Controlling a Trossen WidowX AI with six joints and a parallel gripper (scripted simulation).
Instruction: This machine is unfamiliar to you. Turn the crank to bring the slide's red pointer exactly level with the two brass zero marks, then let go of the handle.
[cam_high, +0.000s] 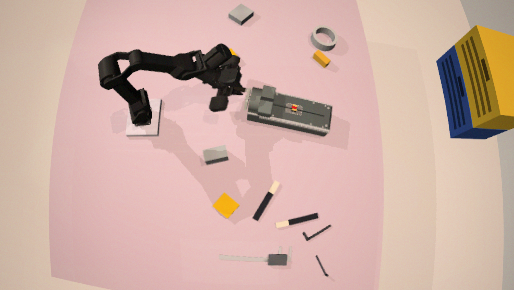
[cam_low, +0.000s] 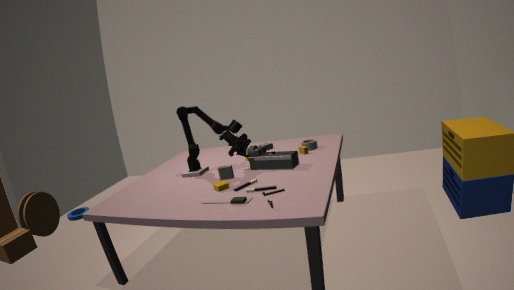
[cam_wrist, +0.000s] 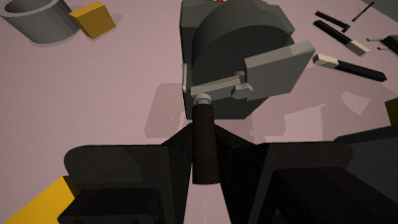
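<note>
The dark crank handle is 20 mm behind my gripper tip and 20 mm above it. The rest, counted from my gripper tip: orange block 290 mm ahead, 140 mm to the left, 30 mm below; then red pointer 150 mm ahead, 70 mm to the right, 30 mm above.
</note>
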